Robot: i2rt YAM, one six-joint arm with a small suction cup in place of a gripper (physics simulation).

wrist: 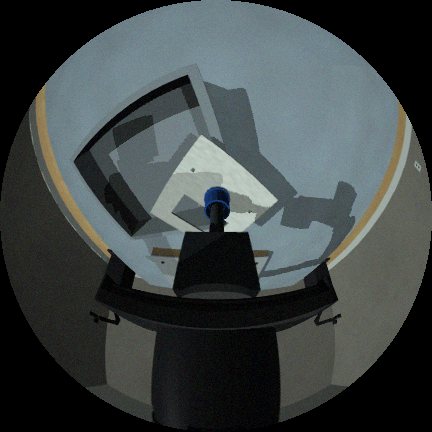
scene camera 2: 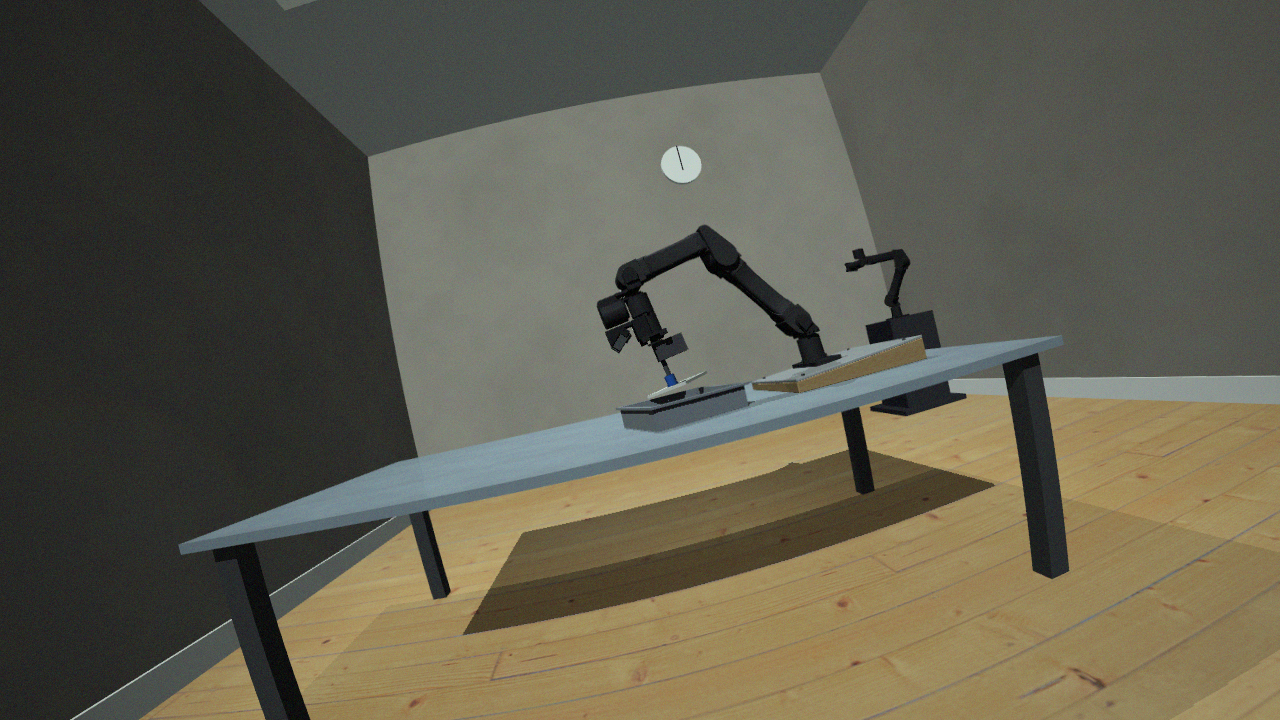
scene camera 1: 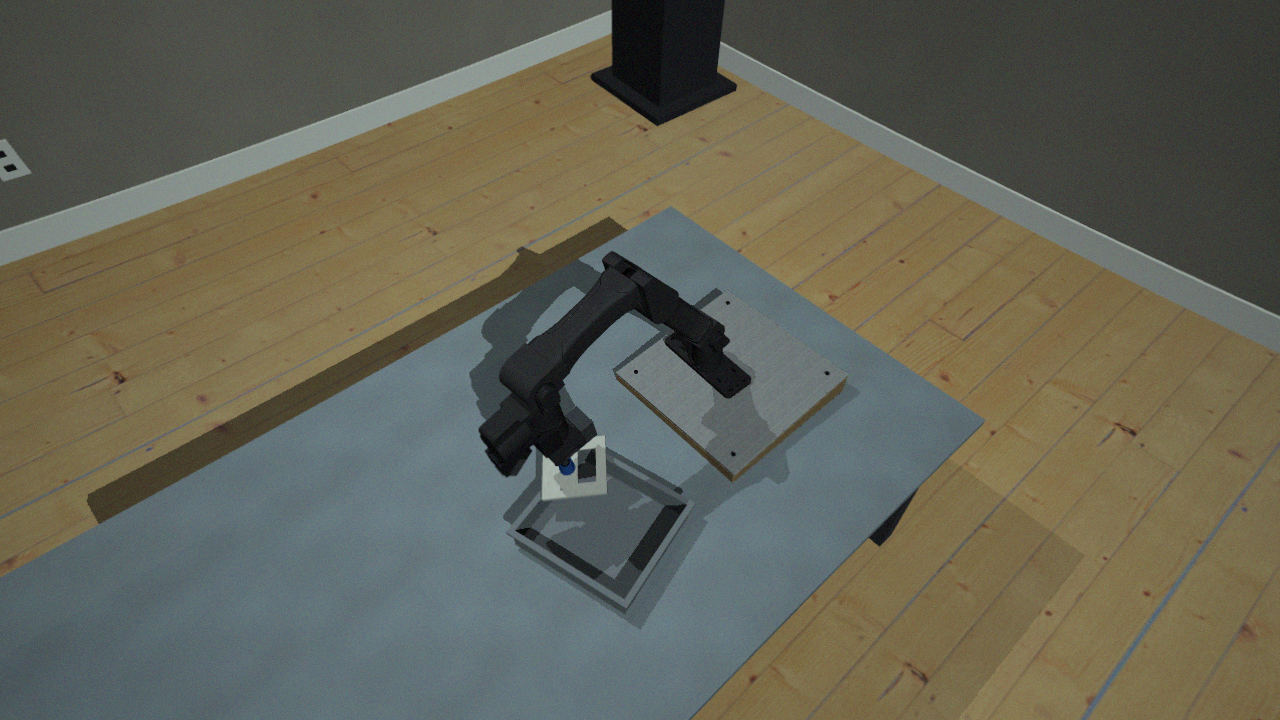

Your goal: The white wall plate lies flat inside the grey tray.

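Observation:
The white wall plate [scene camera 1: 552, 485] [scene camera 2: 660, 392] [wrist: 200, 155], square with a rectangular opening, hangs on my suction cup [scene camera 1: 566, 467] [scene camera 2: 670, 380] [wrist: 217, 197]. The blue cup touches the plate's upper face beside the opening. The open-topped grey tray [scene camera 1: 569, 570] [scene camera 2: 680, 413] [wrist: 204, 97] stands on the table. The plate is a little above the tray's rim, partly over the tray at its back left corner and partly outside it. It looks roughly level. Part of its opening is hidden behind the wrist in the wrist view.
My arm's base stands on a square mounting board [scene camera 1: 778, 394] [scene camera 2: 859, 365] behind the tray on the blue-grey table [scene camera 1: 313, 537] [scene camera 2: 429, 483]. Another arm stands on a black pedestal [scene camera 1: 662, 53] [scene camera 2: 911, 358] beyond the table.

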